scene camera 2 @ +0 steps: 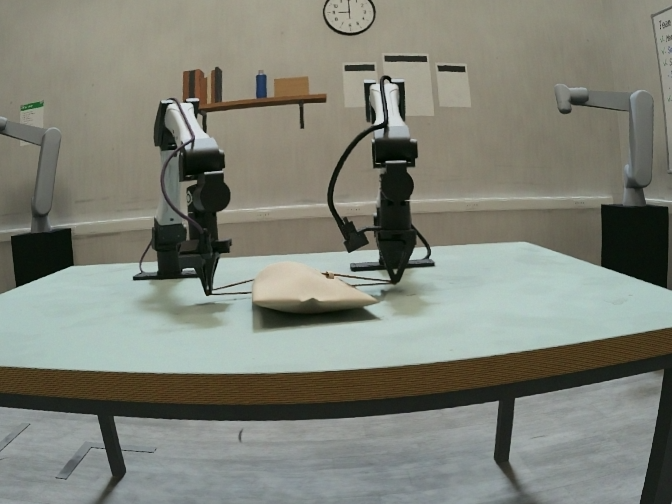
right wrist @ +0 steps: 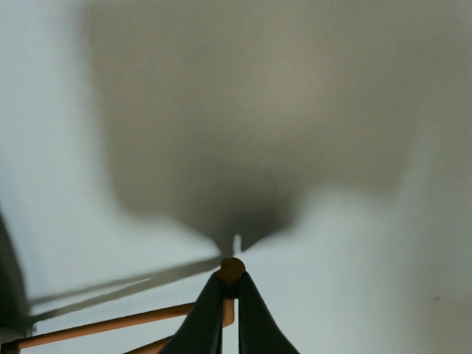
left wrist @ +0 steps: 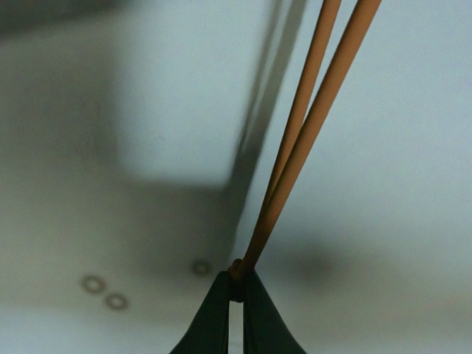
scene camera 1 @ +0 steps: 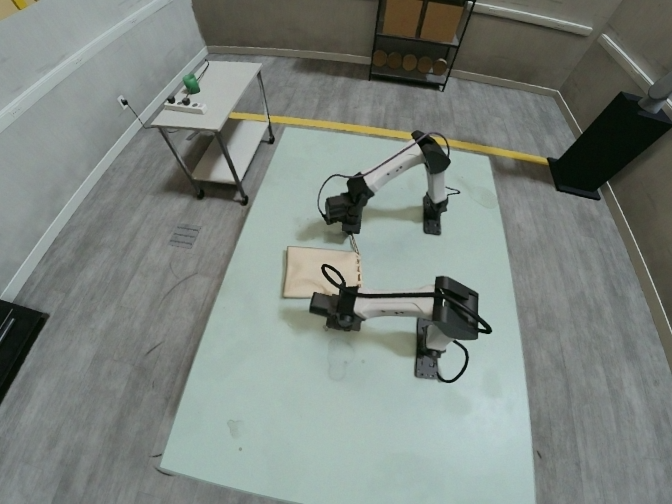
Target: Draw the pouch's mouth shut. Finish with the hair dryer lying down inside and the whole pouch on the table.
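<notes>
The cream pouch lies on the table between my grippers, its middle bulging, with shadow under its near edge in scene camera 2. Its corded mouth edge is at the right in scene camera 1; how tightly it is drawn I cannot tell. The hair dryer does not show. My left gripper is shut on the knotted end of one brown drawcord, which runs taut to the pouch. My right gripper is shut on the knotted end of the other drawcord, also stretched out. Both hold low over the table.
The pale green table carries both arms. In scene camera 1 a wheeled cart with a power strip and a green object stands off the table at the upper left. My left forearm covers the pouch's lower right corner there.
</notes>
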